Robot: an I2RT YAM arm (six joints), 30 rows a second.
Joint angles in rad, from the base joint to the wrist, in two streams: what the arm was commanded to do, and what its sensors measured. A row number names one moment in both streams.
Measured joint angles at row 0:
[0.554, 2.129, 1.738, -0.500, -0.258, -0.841]
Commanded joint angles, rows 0 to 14:
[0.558, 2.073, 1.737, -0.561, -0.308, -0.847]
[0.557, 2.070, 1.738, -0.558, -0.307, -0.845]
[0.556, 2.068, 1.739, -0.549, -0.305, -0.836]
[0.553, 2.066, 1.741, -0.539, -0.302, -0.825]
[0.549, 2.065, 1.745, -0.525, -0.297, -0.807]
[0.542, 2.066, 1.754, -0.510, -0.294, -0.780]
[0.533, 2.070, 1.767, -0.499, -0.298, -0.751]
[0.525, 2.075, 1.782, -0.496, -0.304, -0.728]
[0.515, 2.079, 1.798, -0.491, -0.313, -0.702]
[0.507, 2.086, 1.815, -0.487, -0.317, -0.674]
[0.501, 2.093, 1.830, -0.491, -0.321, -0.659]
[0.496, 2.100, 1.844, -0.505, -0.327, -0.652]
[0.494, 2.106, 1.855, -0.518, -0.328, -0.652]
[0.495, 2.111, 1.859, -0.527, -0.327, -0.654]
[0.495, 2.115, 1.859, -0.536, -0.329, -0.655]
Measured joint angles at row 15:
[0.503, 2.107, 1.843, -0.519, -0.306, -0.697]
